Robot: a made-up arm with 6 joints.
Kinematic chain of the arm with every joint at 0, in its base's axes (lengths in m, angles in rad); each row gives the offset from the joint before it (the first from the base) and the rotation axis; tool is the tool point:
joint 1: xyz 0 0 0.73 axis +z
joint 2: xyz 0.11 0 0 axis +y
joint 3: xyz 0 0 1.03 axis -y
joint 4: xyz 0 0 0.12 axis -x
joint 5: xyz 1.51 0 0 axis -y
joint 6: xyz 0.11 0 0 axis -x
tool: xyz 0 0 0
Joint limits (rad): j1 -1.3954..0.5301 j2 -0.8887..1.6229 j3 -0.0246..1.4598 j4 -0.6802..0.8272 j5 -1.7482..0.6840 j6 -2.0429..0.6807
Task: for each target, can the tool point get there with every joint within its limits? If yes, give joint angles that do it. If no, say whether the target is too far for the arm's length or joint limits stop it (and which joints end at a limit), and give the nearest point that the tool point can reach.
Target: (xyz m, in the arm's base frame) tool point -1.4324 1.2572 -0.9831
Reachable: no: joint limits stop it (at a limit: joint 1, joint 2, joint 3, joint 4) | nearest point 0.8771 0.5937 -0.8441 | short by 2.407 m
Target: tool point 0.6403 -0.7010 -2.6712
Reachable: no: too far | nearest point 0.7628 -0.8351 -0.9478 | short by 1.733 m
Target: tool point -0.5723 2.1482 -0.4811
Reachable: no: joint limits stop it (at a limit: joint 1, joint 2, joint 3, joint 4) | nearest point 0.8801 0.5948 -0.8130 | short by 2.152 m
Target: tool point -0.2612 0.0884 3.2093
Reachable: yes | joints -0.4330 -0.5223 0.9345 0.4059 -0.7423 -1.1670
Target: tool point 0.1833 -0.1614 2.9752
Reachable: yes | joints -0.7566 -0.6576 0.3264 0.2315 0.3422 -1.0018
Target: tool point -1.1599 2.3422 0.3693
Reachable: no: joint limits stop it (at a limit: joint 2, joint 3, joint 5) | nearest point -0.8627 1.7420 2.3830 | short by 2.122 m
